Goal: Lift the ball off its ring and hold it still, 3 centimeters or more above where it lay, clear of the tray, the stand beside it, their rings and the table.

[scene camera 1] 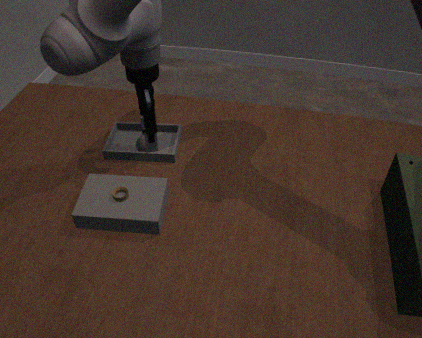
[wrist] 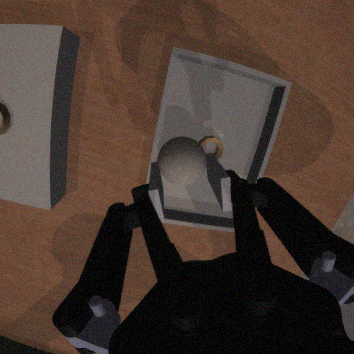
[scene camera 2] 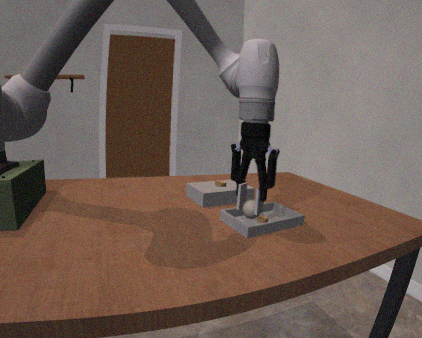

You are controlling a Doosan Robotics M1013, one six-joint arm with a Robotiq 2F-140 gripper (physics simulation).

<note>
In view: the gripper [scene camera 2: 249, 210], a grey stand [scene camera 1: 133, 204] and a shallow grey tray [scene camera 1: 121, 144].
The gripper also shows in scene camera 1 [scene camera 1: 150, 144] and in the wrist view [wrist: 183, 170]. The grey stand also shows in the wrist view [wrist: 45, 55] and in scene camera 2 [scene camera 2: 210, 193]. The shallow grey tray also shows in the wrist view [wrist: 233, 111] and in scene camera 2 [scene camera 2: 275, 217].
</note>
